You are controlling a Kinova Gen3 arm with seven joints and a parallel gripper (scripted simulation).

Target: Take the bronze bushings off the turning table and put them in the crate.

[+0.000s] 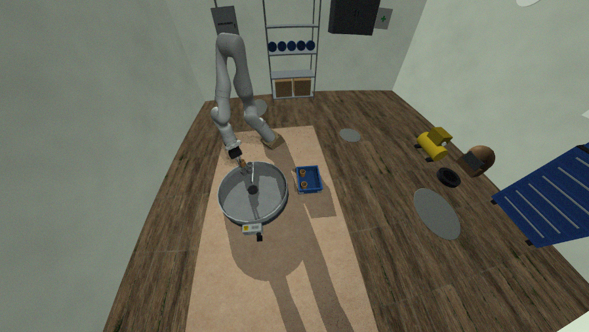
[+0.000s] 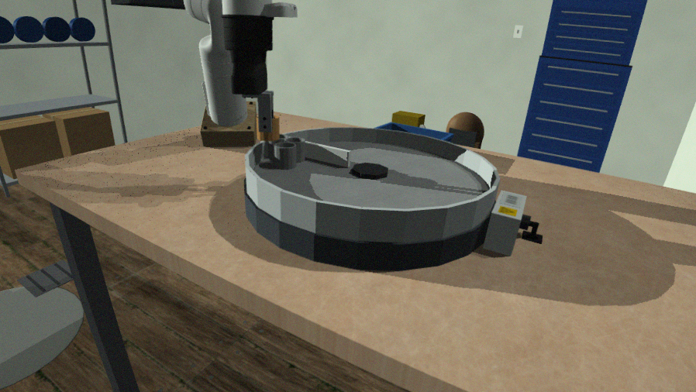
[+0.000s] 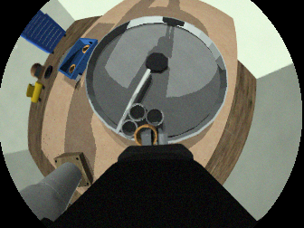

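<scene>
Now: hand 41 cm to the right of the blue crate, 16 cm short of it and 11 cm above it. The rest, counted from my hand: grey turning table (17 cm ahead, 8 cm below, 5 cm to the left).
</scene>
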